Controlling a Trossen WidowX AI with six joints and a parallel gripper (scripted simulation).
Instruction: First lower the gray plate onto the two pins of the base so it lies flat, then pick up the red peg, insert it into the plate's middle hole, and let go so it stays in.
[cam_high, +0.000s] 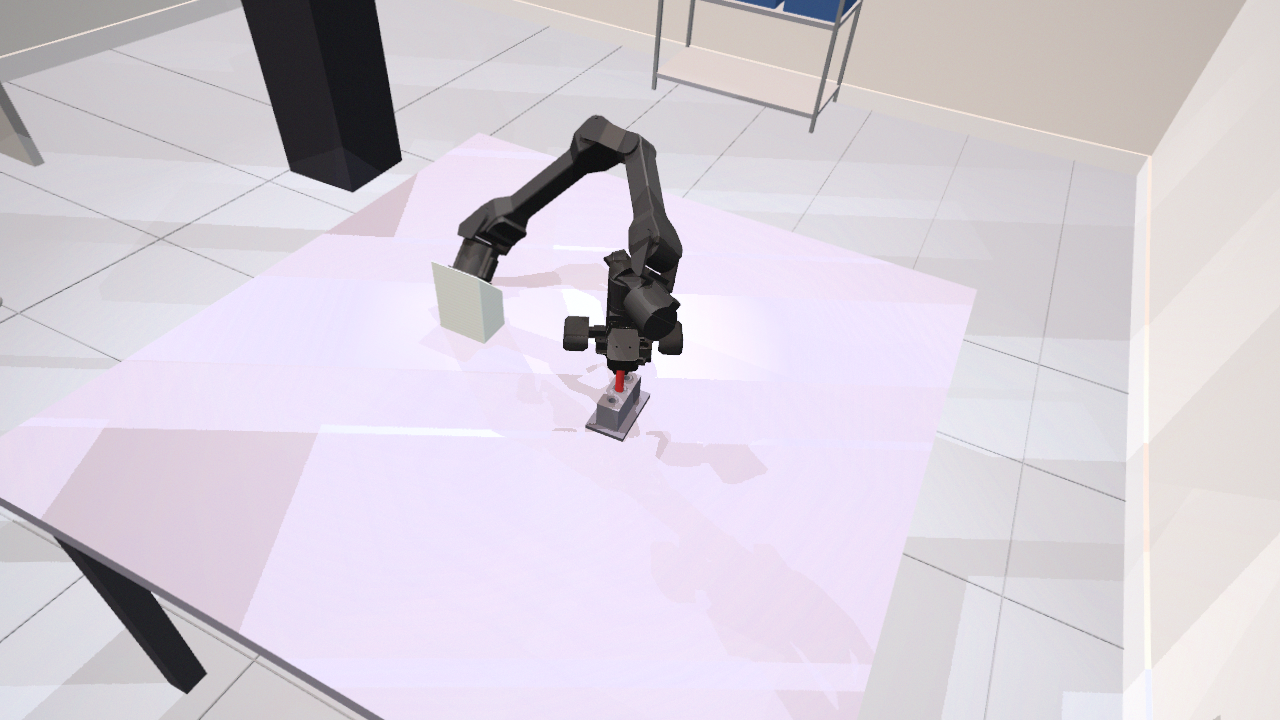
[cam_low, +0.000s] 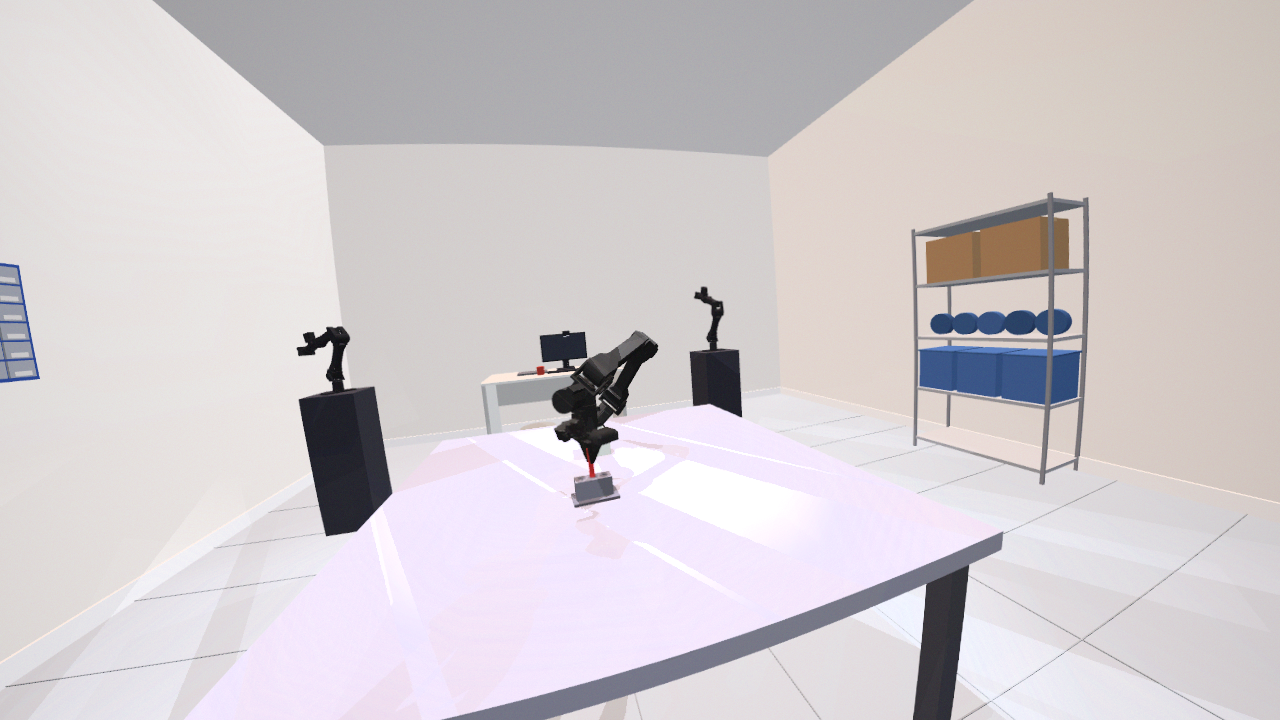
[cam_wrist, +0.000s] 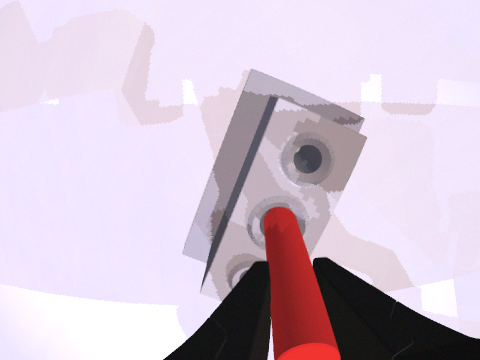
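Now: gripper tip right at the red peg. From my gripper tip the other things lie so: gray plate: 50 mm below; gray base: 90 mm below.
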